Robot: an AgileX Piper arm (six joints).
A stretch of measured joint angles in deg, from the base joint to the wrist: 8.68, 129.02, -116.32, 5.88, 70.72, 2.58; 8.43, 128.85, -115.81, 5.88, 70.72, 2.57; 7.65, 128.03, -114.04, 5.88, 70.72, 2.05; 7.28, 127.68, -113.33, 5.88, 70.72, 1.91; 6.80, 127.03, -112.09, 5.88, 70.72, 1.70; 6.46, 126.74, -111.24, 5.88, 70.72, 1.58; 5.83, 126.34, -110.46, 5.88, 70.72, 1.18; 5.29, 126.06, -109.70, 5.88, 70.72, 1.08; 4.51, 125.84, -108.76, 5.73, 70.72, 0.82; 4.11, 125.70, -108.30, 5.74, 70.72, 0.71; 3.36, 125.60, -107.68, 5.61, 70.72, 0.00; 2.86, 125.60, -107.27, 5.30, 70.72, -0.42; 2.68, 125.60, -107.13, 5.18, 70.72, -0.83; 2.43, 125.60, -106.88, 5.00, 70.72, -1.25; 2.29, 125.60, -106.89, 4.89, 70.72, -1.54; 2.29, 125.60, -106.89, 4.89, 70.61, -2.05; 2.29, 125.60, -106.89, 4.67, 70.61, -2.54; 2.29, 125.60, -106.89, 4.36, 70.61, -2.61; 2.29, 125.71, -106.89, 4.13, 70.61, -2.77; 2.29, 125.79, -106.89, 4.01, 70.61, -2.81; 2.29, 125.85, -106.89, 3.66, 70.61, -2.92
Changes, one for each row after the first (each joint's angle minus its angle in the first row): -0.25, -0.17, 0.51, 0.00, 0.00, -0.01; -1.03, -0.99, 2.28, 0.00, 0.00, -0.53; -1.40, -1.34, 2.99, 0.00, 0.00, -0.67; -1.88, -1.99, 4.23, 0.00, 0.00, -0.88; -2.22, -2.28, 5.08, 0.00, 0.00, -1.00; -2.85, -2.68, 5.86, 0.00, 0.00, -1.40; -3.39, -2.96, 6.62, 0.00, 0.00, -1.50; -4.17, -3.18, 7.56, -0.15, 0.00, -1.76; -4.57, -3.32, 8.02, -0.14, 0.00, -1.87; -5.32, -3.42, 8.64, -0.27, 0.00, -2.58; -5.82, -3.42, 9.05, -0.58, 0.00, -3.00; -6.00, -3.42, 9.19, -0.70, 0.00, -3.41; -6.25, -3.42, 9.44, -0.88, 0.00, -3.83; -6.39, -3.42, 9.43, -0.99, 0.00, -4.12; -6.39, -3.42, 9.43, -0.99, -0.11, -4.63; -6.39, -3.42, 9.43, -1.21, -0.11, -5.12; -6.39, -3.42, 9.43, -1.52, -0.11, -5.19; -6.39, -3.31, 9.43, -1.75, -0.11, -5.35; -6.39, -3.23, 9.43, -1.87, -0.11, -5.39; -6.39, -3.17, 9.43, -2.22, -0.11, -5.50
